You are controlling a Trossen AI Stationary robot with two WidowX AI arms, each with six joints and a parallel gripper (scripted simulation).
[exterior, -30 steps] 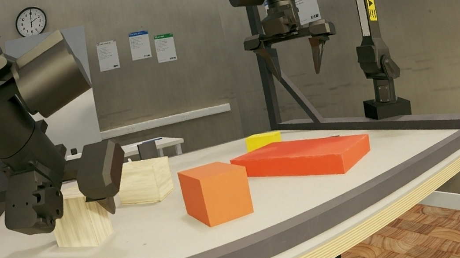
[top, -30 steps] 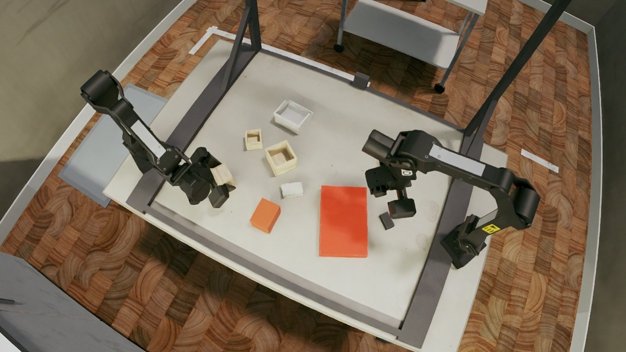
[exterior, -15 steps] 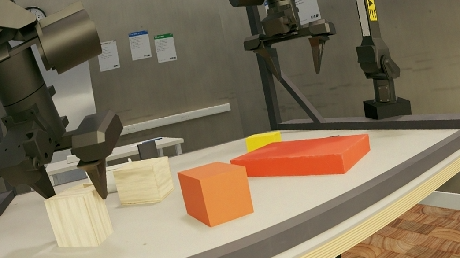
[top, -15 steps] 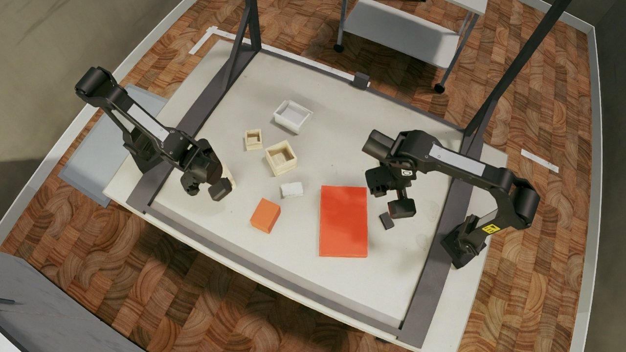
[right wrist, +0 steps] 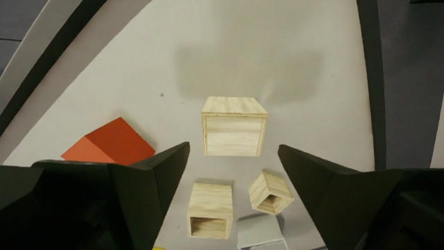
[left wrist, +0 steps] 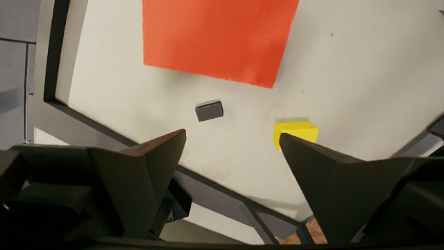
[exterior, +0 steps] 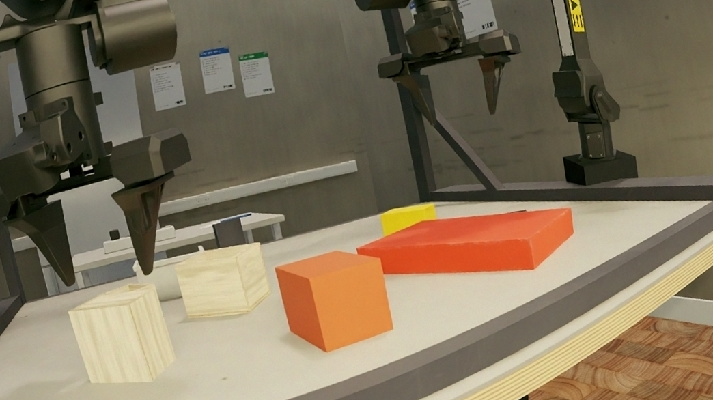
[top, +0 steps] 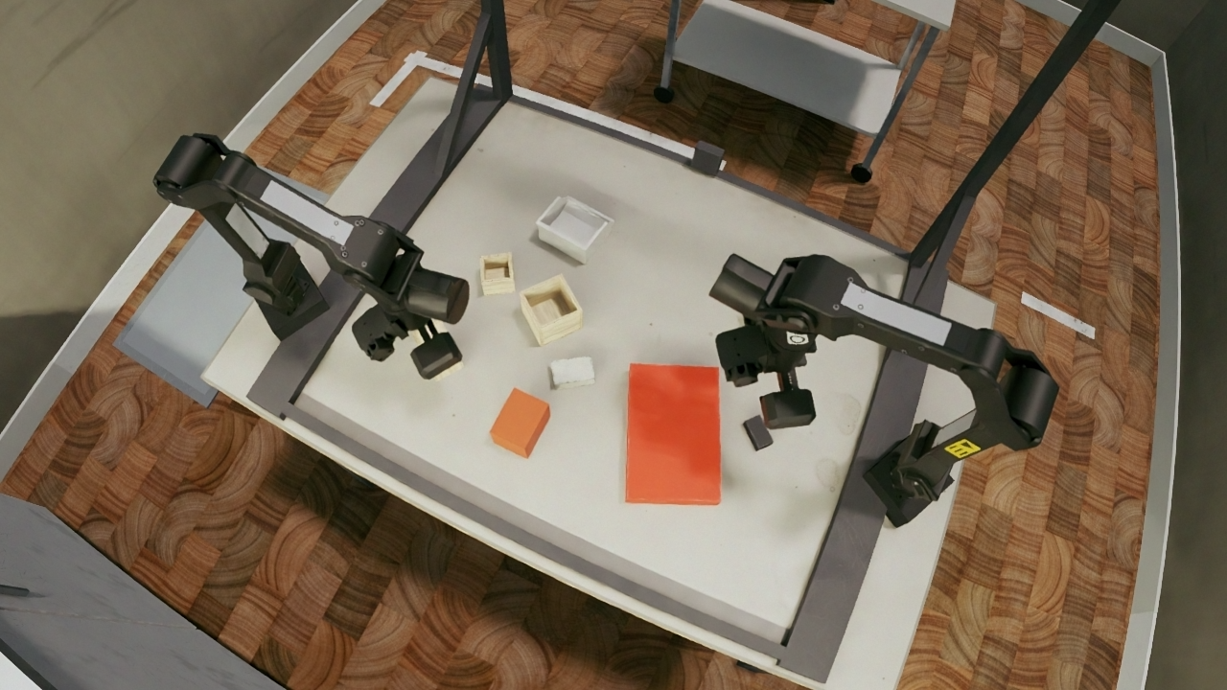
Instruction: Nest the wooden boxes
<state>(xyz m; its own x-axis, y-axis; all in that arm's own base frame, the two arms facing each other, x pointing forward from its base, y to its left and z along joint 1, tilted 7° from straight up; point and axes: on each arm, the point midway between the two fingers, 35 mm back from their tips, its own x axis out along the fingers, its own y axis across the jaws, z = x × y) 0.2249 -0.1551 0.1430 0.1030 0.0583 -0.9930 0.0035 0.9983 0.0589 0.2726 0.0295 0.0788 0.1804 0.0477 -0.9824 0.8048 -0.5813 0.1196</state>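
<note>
Right now the medium wooden box is 80 mm below my right hand, 10 mm to the right of it and 10 mm ahead of it. Round my right hand: small wooden box: 160 mm behind, 100 mm below, 40 mm to the left; largest wooden box: 150 mm to the left, 120 mm behind, 100 mm below; orange cube: 160 mm to the left, 80 mm below, 70 mm ahead.
</note>
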